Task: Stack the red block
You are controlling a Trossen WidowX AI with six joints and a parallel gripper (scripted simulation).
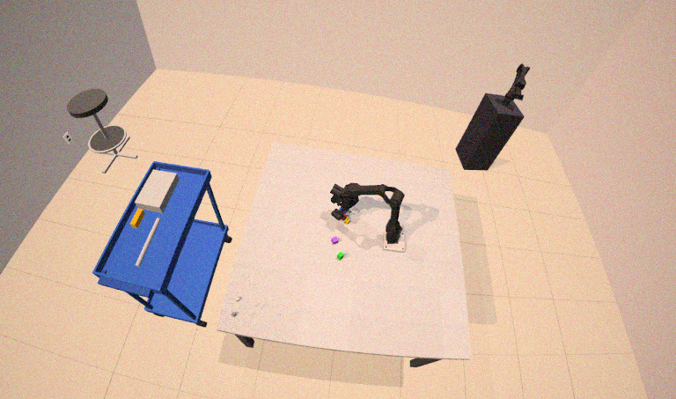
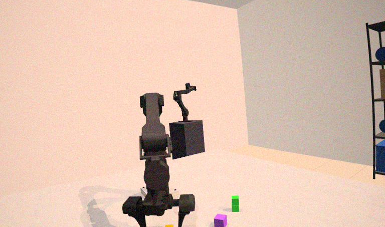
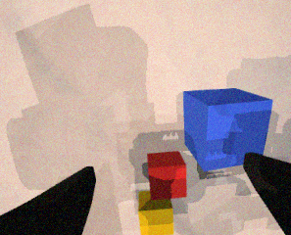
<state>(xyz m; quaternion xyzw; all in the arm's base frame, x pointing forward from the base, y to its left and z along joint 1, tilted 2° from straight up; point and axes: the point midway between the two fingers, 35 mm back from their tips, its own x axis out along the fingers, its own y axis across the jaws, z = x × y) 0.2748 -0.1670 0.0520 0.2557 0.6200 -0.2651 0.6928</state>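
My gripper tip is now 20 mm above the red block, 10 mm to the right of it and 10 mm past it. Also, from my gripper tip: yellow cube: 40 mm to the left, 30 mm behind, 20 mm below; then blue cube: 40 mm to the right, 20 mm below, 10 mm behind; then purple cube: 170 mm to the left, 60 mm ahead, 20 mm below.
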